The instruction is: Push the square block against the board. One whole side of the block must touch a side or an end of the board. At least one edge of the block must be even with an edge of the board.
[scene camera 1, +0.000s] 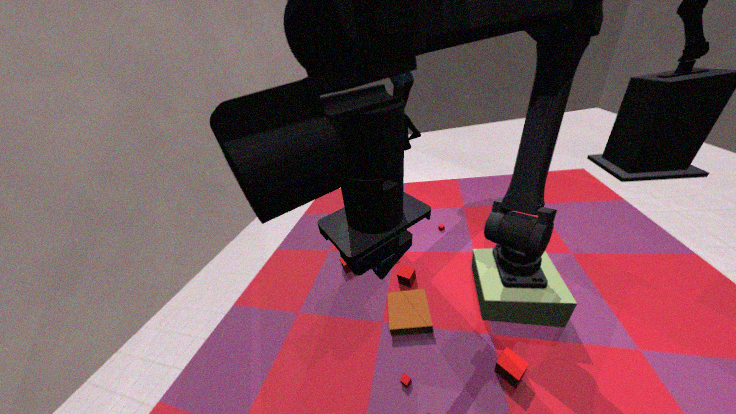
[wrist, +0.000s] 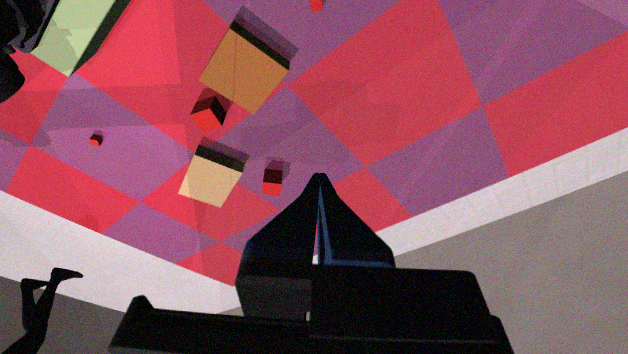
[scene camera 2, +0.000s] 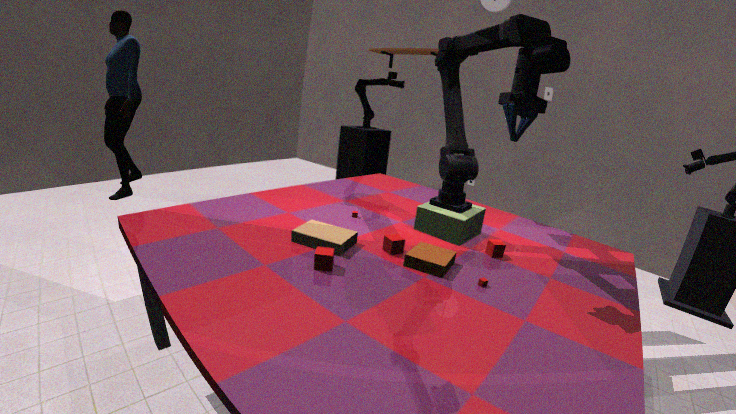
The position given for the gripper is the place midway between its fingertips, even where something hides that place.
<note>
The gripper (scene camera 1: 379, 275) is shut, holding nothing. On the table rest a tan board (scene camera 2: 313, 234) and a square block (scene camera 1: 409, 314).
The square block shows as well in the wrist view (wrist: 244, 69) and in scene camera 2 (scene camera 2: 424, 257). The tan board is seen too in the wrist view (wrist: 211, 176). The gripper is seen too in the wrist view (wrist: 319, 181) and in scene camera 2 (scene camera 2: 513, 141). Scene camera 1 misses the tan board, which is hidden by the gripper.
</note>
